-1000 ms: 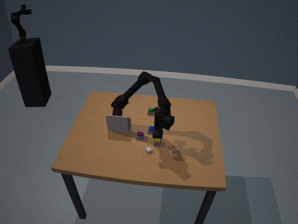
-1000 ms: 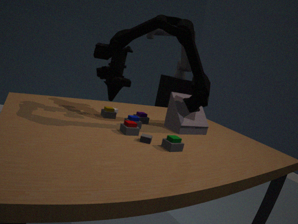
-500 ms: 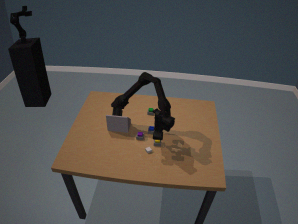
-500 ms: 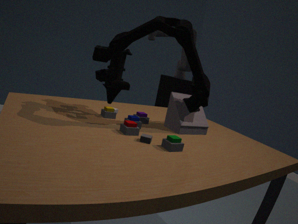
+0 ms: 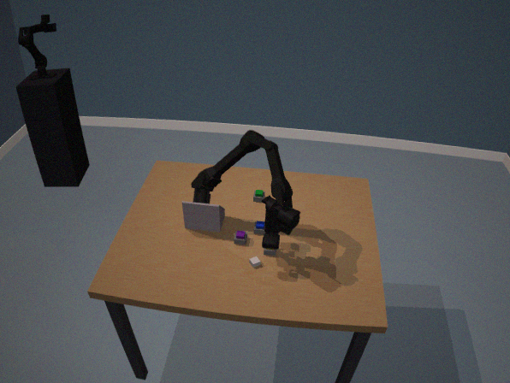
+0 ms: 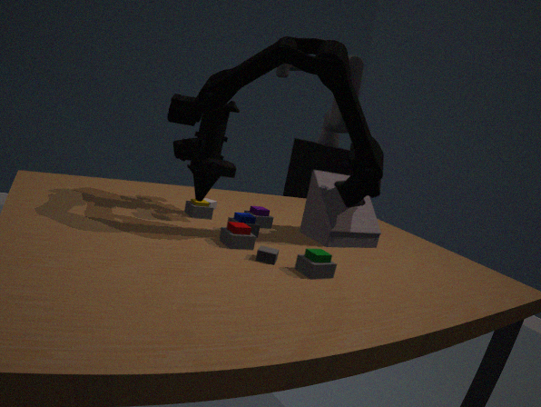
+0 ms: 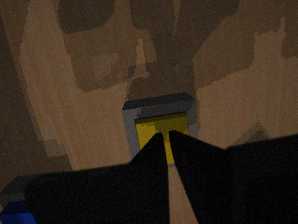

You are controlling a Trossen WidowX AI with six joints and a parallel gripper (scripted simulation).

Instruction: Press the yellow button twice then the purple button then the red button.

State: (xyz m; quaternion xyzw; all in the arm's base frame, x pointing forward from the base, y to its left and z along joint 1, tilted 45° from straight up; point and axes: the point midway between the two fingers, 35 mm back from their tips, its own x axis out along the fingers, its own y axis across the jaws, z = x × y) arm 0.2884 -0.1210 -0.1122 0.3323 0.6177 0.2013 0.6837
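The yellow button is 1 cm below my gripper tip. Round my gripper tip: blue button (12 cm to the left, 4 cm behind); white block (7 cm to the right, 7 cm behind, 2 cm below); purple button (12 cm behind, 6 cm to the left).
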